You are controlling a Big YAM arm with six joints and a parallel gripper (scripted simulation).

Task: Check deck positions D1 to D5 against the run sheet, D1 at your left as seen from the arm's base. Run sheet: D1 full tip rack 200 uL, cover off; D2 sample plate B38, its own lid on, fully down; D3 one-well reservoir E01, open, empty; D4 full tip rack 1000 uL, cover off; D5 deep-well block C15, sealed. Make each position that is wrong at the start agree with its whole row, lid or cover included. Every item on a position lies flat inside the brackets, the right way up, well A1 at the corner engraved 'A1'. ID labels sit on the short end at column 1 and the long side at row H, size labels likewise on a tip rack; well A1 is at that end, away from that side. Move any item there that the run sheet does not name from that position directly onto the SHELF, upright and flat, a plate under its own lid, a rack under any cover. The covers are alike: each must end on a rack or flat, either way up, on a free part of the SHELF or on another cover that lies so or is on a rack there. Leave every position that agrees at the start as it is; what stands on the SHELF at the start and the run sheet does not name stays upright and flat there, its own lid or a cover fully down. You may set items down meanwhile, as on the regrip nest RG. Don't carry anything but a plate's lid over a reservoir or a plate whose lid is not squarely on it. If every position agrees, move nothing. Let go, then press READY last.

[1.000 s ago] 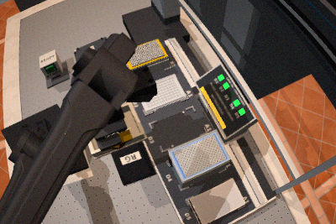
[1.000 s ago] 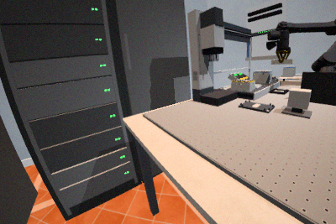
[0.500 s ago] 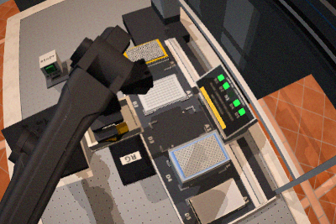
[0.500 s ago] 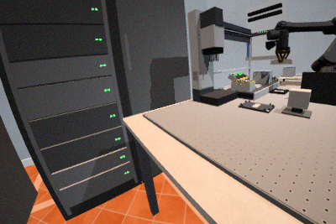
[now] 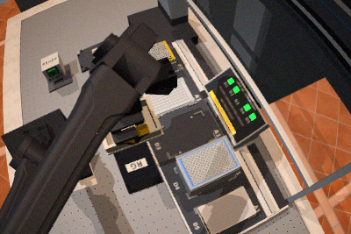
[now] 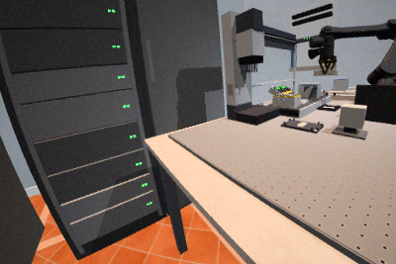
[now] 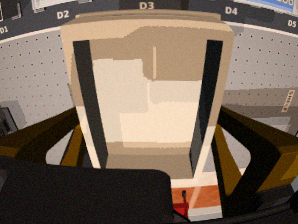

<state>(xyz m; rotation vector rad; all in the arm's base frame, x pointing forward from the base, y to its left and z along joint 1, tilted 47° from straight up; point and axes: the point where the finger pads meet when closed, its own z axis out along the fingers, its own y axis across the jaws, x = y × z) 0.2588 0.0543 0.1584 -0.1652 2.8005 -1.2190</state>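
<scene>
The blue-framed tip rack lies 150 mm ahead of my hand, 110 mm to the right of it and 110 mm below it. Also, from my hand: one-well reservoir 10 mm below; then yellow-framed tip rack 270 mm to the left, 140 mm below, 120 mm ahead; then black regrip nest 220 mm below, 20 mm to the right, 20 mm behind.
</scene>
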